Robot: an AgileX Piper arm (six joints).
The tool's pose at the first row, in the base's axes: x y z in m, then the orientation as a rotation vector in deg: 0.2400, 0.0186, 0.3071, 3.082, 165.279, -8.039
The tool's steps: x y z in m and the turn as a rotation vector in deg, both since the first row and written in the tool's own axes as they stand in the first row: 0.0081, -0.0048, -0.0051, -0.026, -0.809, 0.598; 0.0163, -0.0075, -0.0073, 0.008, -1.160, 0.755; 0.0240, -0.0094, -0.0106, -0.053, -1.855, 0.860; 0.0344, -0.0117, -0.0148, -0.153, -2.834, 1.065; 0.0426, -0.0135, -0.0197, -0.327, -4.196, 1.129; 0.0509, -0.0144, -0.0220, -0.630, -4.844, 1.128; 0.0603, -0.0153, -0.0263, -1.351, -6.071, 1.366; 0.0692, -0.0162, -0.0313, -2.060, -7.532, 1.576; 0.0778, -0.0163, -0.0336, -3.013, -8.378, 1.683; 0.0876, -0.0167, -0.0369, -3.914, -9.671, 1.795
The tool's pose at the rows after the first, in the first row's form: 0.2307, 0.0145, 0.3104, 3.867, 164.432, -7.881; 0.2221, 0.0123, 0.3107, 4.067, 164.068, -7.896; 0.2137, 0.0109, 0.3121, 4.143, 163.371, -7.781; 0.2025, 0.0093, 0.3138, 4.329, 162.384, -7.589; 0.1932, 0.0082, 0.3166, 4.265, 161.030, -7.315; 0.1846, 0.0077, 0.3168, 4.151, 160.399, -6.881; 0.1744, 0.0075, 0.3186, 4.245, 159.188, -5.817; 0.1645, 0.0073, 0.3213, 4.281, 157.739, -4.786; 0.1556, 0.0077, 0.3214, 4.184, 156.912, -3.447; 0.1453, 0.0078, 0.3221, 4.065, 155.627, -2.194
